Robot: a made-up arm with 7 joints. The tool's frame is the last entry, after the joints.
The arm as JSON. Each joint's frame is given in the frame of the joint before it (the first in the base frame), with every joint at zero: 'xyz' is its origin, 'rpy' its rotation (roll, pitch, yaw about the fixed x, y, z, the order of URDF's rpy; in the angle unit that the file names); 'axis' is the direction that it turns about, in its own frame. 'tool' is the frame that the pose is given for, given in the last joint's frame.
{
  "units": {
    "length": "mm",
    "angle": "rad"
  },
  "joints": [
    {
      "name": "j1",
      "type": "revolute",
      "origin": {
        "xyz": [
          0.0,
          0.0,
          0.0
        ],
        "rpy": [
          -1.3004,
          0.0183,
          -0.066
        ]
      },
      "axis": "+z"
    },
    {
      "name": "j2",
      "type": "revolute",
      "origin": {
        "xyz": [
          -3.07,
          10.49,
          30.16
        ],
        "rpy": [
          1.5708,
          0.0,
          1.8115
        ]
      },
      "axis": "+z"
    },
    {
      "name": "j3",
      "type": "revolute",
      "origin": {
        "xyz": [
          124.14,
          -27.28,
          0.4
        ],
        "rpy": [
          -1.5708,
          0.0,
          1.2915
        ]
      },
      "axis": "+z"
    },
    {
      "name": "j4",
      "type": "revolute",
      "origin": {
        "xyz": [
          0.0,
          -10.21,
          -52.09
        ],
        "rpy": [
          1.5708,
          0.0,
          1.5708
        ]
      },
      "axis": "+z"
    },
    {
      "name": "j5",
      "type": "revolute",
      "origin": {
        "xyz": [
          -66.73,
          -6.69,
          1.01
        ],
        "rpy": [
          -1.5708,
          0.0,
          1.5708
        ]
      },
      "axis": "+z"
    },
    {
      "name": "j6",
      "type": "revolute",
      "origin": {
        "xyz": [
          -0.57,
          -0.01,
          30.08
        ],
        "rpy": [
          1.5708,
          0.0,
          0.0
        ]
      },
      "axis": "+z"
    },
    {
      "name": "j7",
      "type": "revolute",
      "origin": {
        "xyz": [
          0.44,
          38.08,
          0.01
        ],
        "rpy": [
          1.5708,
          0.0,
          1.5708
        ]
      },
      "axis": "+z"
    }
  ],
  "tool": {
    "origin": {
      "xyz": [
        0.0,
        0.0,
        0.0
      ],
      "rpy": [
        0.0,
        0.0,
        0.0
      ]
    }
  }
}
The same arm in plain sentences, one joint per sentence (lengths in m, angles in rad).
The arm has seven revolute joints in a row. What follows holds with every joint at zero, and every direction is one of the base frame's. The first joint lies at the same point as the base frame's origin and rotates about the direction (0.068403, 0.961235, 0.26711). The second joint lies 0.001 m along -x and 0.032 m along +y and 0.002 m along -z from the first joint and rotates about the direction (0.968889, -0.0002, -0.247497). The third joint lies 0.031 m along -x and 0.008 m along +y and 0.123 m along -z from the second joint and rotates about the direction (0.247497, 0, 0.968889). The fourth joint lies 0.003 m along -x and 0.053 m along -z from the third joint and rotates about the direction (0.0002, 1, 0). The fifth joint lies 0.063 m along +x and 0.001 m along +y and 0.023 m along -z from the fourth joint and rotates about the direction (0.968889, -0.0002, -0.247497). The sixth joint lies 0.029 m along +x and 0.008 m along -z from the fifth joint and rotates about the direction (0.0002, 1, 0). The seventh joint lies 0.037 m along +x and 0.009 m along -z from the sixth joint and rotates about the direction (0.247497, 0, 0.968889). The tool frame, which is the frame that the pose is given for, lies at the same point as the seventh joint; its axes are the base frame's turned by roll 0, pitch 0.2501 and yaw -0.0002 rad (as in URDF: about the fixed x, then y, then z).
